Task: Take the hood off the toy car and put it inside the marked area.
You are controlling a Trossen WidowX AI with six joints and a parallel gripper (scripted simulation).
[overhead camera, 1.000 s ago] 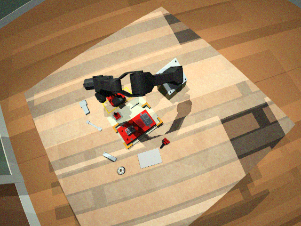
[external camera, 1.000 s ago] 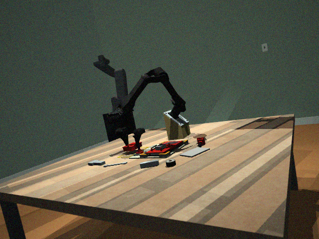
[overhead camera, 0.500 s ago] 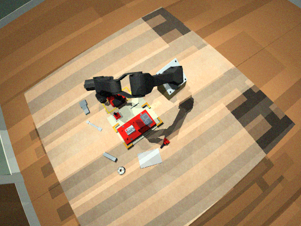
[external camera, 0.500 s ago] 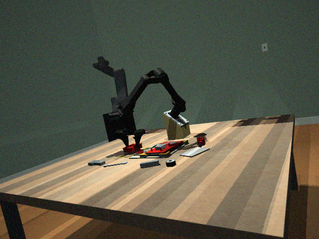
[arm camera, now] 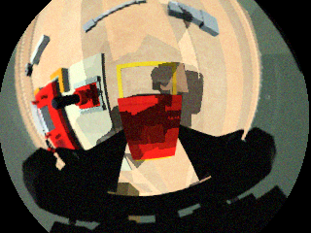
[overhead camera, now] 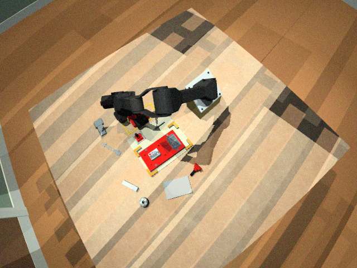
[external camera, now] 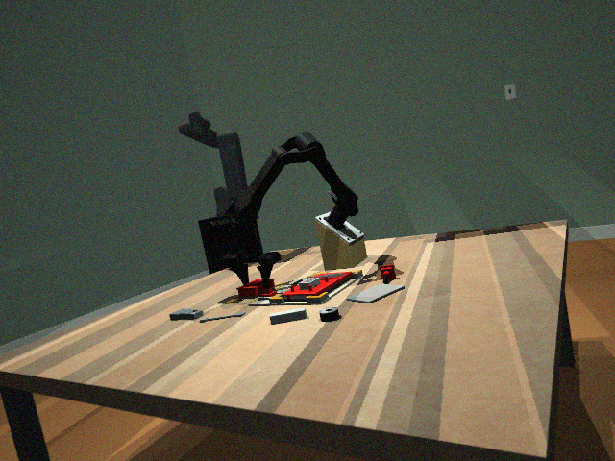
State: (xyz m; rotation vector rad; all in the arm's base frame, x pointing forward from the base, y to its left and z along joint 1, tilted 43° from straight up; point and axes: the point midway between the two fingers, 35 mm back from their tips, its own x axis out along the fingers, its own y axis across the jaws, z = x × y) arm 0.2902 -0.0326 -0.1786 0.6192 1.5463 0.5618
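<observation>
The hood lies right at my gripper tip. From my gripper tip the other things lie so: wheel: 220 mm ahead, 360 mm to the left, 10 mm below; grey sheet: 60 mm ahead, 400 mm to the left, 10 mm below; pale base plate: 10 mm ahead, 190 mm to the left, 10 mm below.
</observation>
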